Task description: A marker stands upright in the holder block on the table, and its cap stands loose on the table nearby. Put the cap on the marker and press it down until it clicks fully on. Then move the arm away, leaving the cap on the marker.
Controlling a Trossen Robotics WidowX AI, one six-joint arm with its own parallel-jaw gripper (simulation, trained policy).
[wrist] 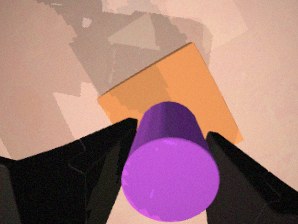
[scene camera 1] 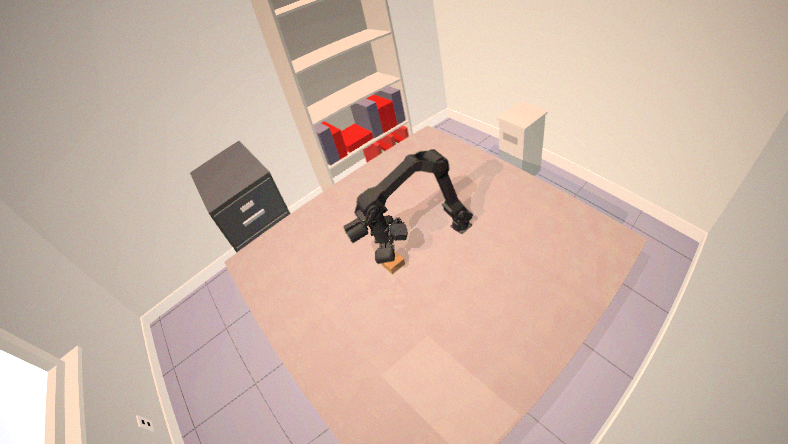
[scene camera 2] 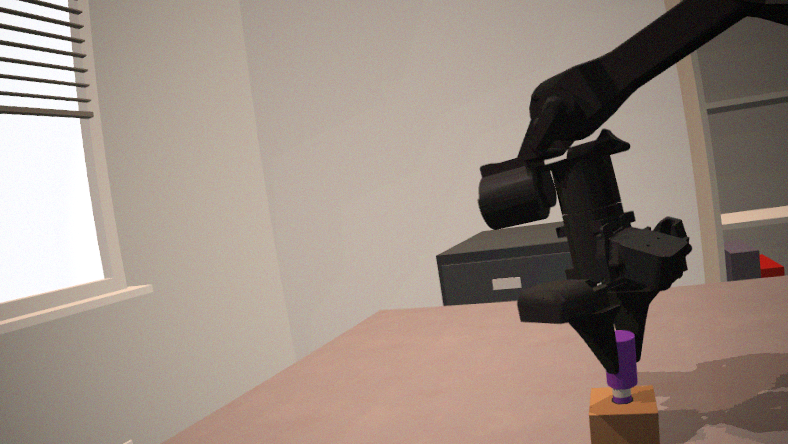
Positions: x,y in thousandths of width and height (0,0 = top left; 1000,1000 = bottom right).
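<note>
My gripper shows at these spots: my gripper (scene camera 2: 793,828), (wrist: 576,605) and (scene camera 1: 497,571). There's a purple cap as well, and you'd find the cap (scene camera 2: 796,850) and (wrist: 569,743).
</note>
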